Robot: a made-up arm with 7 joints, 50 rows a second.
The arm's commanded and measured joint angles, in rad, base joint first. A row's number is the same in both.
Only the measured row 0 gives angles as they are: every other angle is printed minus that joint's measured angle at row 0.
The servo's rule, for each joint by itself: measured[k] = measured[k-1] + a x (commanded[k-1-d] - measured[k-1]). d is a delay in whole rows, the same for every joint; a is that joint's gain. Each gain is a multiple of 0.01, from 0.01 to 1. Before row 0 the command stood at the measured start. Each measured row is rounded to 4 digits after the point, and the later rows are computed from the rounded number. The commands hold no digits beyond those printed.
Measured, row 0: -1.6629 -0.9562 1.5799 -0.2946 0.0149 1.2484 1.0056
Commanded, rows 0 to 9: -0.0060 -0.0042 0.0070 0.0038 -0.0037 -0.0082 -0.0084; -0.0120 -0.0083 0.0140 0.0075 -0.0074 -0.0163 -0.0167; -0.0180 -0.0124 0.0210 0.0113 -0.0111 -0.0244 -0.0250; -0.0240 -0.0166 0.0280 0.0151 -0.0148 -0.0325 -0.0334; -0.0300 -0.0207 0.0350 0.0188 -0.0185 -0.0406 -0.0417; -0.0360 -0.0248 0.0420 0.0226 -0.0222 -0.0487 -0.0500; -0.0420 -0.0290 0.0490 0.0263 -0.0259 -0.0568 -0.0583; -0.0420 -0.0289 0.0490 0.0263 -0.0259 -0.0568 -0.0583; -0.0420 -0.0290 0.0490 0.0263 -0.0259 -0.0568 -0.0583; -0.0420 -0.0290 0.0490 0.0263 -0.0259 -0.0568 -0.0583
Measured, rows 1 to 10: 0.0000 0.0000 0.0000 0.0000 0.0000 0.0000 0.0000; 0.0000 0.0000 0.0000 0.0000 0.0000 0.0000 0.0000; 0.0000 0.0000 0.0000 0.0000 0.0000 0.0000 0.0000; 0.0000 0.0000 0.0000 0.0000 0.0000 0.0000 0.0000; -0.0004 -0.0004 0.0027 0.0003 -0.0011 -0.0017 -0.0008; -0.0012 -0.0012 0.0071 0.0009 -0.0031 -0.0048 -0.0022; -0.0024 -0.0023 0.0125 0.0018 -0.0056 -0.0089 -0.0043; -0.0039 -0.0037 0.0185 0.0030 -0.0085 -0.0139 -0.0069; -0.0057 -0.0054 0.0249 0.0044 -0.0116 -0.0195 -0.0100; -0.0078 -0.0073 0.0316 0.0060 -0.0149 -0.0256 -0.0136
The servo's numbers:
d 4
a 0.07 0.10 0.39 0.09 0.31 0.21 0.09

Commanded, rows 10 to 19: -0.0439 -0.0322 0.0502 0.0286 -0.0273 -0.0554 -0.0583; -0.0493 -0.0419 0.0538 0.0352 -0.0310 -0.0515 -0.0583; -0.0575 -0.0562 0.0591 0.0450 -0.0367 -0.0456 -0.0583; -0.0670 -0.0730 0.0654 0.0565 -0.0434 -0.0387 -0.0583; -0.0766 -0.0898 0.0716 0.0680 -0.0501 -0.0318 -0.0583; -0.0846 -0.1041 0.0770 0.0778 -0.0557 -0.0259 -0.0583; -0.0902 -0.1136 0.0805 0.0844 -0.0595 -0.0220 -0.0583; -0.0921 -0.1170 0.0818 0.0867 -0.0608 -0.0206 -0.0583; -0.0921 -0.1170 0.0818 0.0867 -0.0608 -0.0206 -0.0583; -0.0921 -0.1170 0.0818 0.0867 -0.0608 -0.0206 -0.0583
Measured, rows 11 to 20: -0.0102 -0.0095 0.0384 0.0078 -0.0183 -0.0322 -0.0176; -0.0124 -0.0114 0.0425 0.0095 -0.0207 -0.0374 -0.0213; -0.0145 -0.0132 0.0450 0.0110 -0.0223 -0.0415 -0.0246; -0.0164 -0.0148 0.0466 0.0124 -0.0234 -0.0447 -0.0276; -0.0183 -0.0165 0.0480 0.0139 -0.0246 -0.0469 -0.0304; -0.0205 -0.0190 0.0503 0.0158 -0.0266 -0.0479 -0.0329; -0.0231 -0.0227 0.0537 0.0184 -0.0297 -0.0474 -0.0352; -0.0262 -0.0277 0.0583 0.0218 -0.0339 -0.0456 -0.0373; -0.0297 -0.0339 0.0635 0.0260 -0.0389 -0.0427 -0.0392; -0.0335 -0.0409 0.0688 0.0307 -0.0441 -0.0392 -0.0409
